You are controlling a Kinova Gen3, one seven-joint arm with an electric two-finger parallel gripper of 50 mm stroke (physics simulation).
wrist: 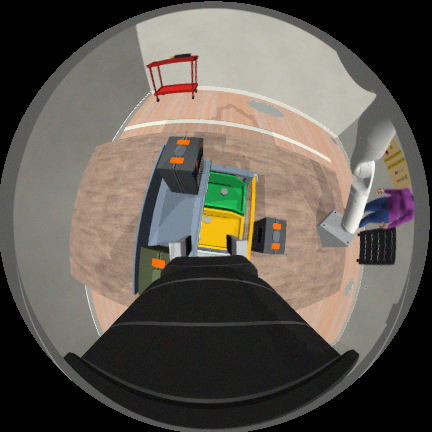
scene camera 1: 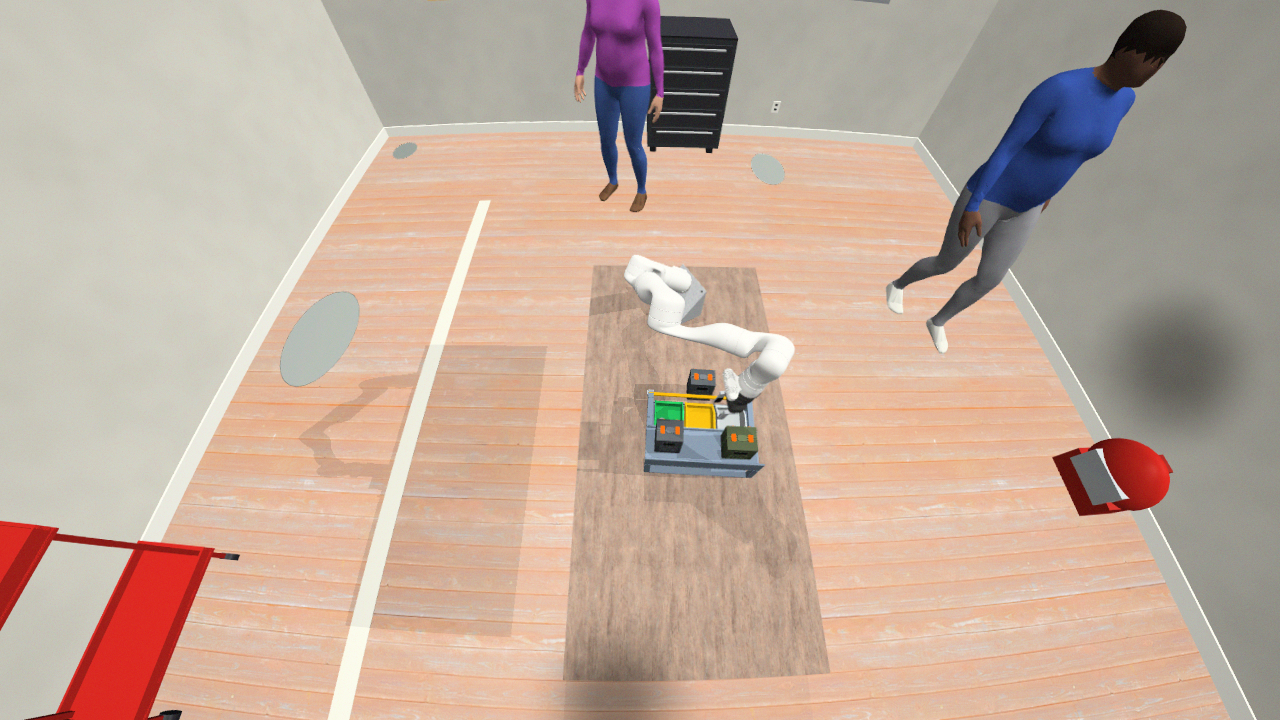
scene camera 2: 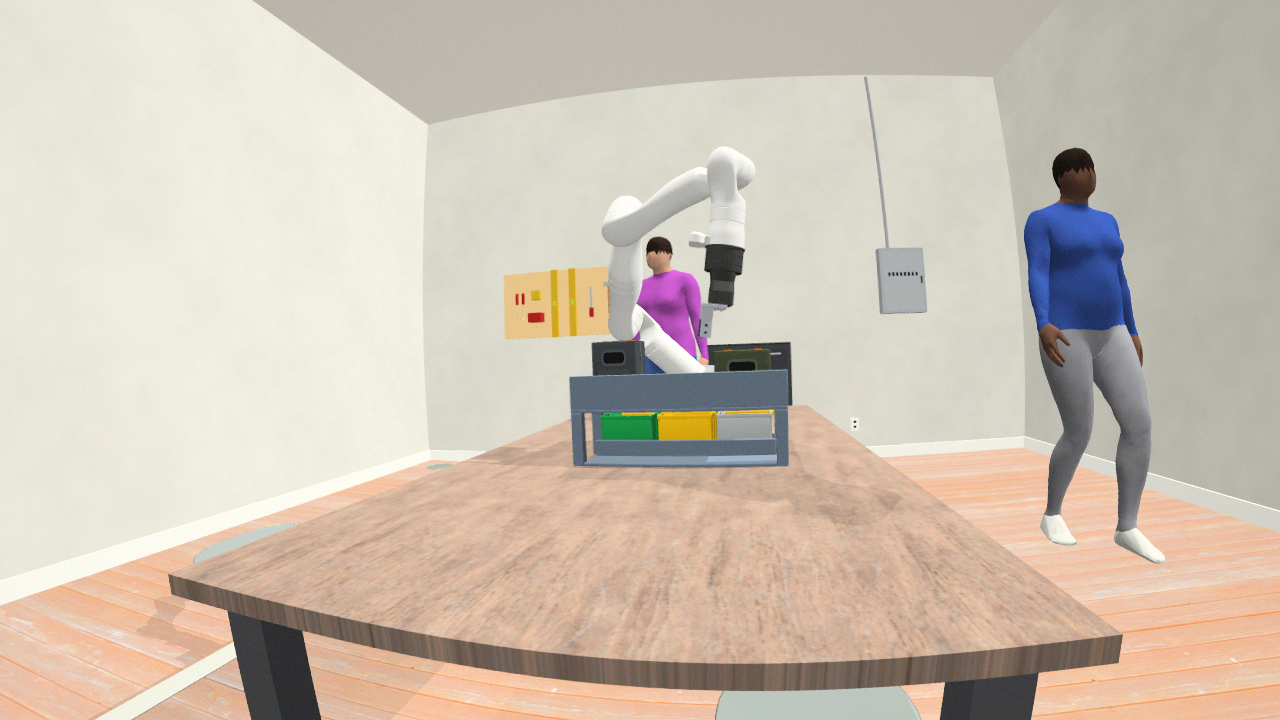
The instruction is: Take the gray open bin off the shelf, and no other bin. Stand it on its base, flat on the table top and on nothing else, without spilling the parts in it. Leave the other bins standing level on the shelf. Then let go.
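Frame: origin at the arm's base, x up, y back, z right, level; metres.
Seen in the pictures: gripper, between the fingertips: (wrist: pixel 208 242) (scene camera 1: pixel 718 409) (scene camera 2: pixel 704 337); arm's base, origin of its link: (wrist: pixel 347 226) (scene camera 1: pixel 682 282).
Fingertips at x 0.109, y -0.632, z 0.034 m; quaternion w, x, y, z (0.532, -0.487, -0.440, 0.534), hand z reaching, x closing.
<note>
Pixels of each thing's top centre, then the offset from my fingertips to it. Level surfaces: height alone.
- gray open bin, centre of its top: (scene camera 2: pixel 745 408) (scene camera 1: pixel 732 422) dz -0.079, dx -0.145, dy -0.001 m
- yellow bin, centre of its top: (scene camera 2: pixel 690 410) (wrist: pixel 215 228) (scene camera 1: pixel 700 420) dz +0.030, dx -0.145, dy +0.026 m
- green bin, centre of its top: (scene camera 2: pixel 636 410) (wrist: pixel 221 188) (scene camera 1: pixel 669 418) dz +0.139, dx -0.145, dy +0.051 m
- olive case, centre of its top: (scene camera 2: pixel 742 349) (wrist: pixel 156 277) (scene camera 1: pixel 742 437) dz -0.059, dx -0.027, dy -0.095 m
- table, height of its surface: dx -0.226 m
- yellow bar, centre of its top: (scene camera 2: pixel 697 412) (wrist: pixel 250 233) (scene camera 1: pixel 699 396) dz +0.007, dx -0.161, dy +0.126 m
The gray open bin (scene camera 1: pixel 735 420) (scene camera 2: pixel 743 427) stands on the shelf (scene camera 1: pixel 702 469) (scene camera 2: pixel 680 392) (wrist: pixel 172 215), at the right end of the row in both scene views. Beside it are the yellow bin (scene camera 1: pixel 700 415) (scene camera 2: pixel 686 426) (wrist: pixel 220 230) and the green bin (scene camera 1: pixel 668 411) (scene camera 2: pixel 629 427) (wrist: pixel 225 200). My gripper (scene camera 1: pixel 721 406) (scene camera 2: pixel 706 321) (wrist: pixel 208 242) is open and empty, above the shelf near the gray bin's side of the row. In the wrist view a strip of the gray bin shows past the fingers; my gripper body hides the rest and its parts.
A dark case (scene camera 1: pixel 668 436) (scene camera 2: pixel 617 358) (wrist: pixel 182 167) and an olive case (scene camera 1: pixel 739 443) (scene camera 2: pixel 742 360) (wrist: pixel 150 270) stand on the shelf's upper board. Another dark case (scene camera 1: pixel 700 381) (wrist: pixel 270 235) stands behind the shelf on the table (scene camera 1: pixel 680 573) (scene camera 2: pixel 626 555) (wrist: pixel 110 200). A yellow bar (scene camera 1: pixel 684 394) (wrist: pixel 252 215) runs along the bins.
</note>
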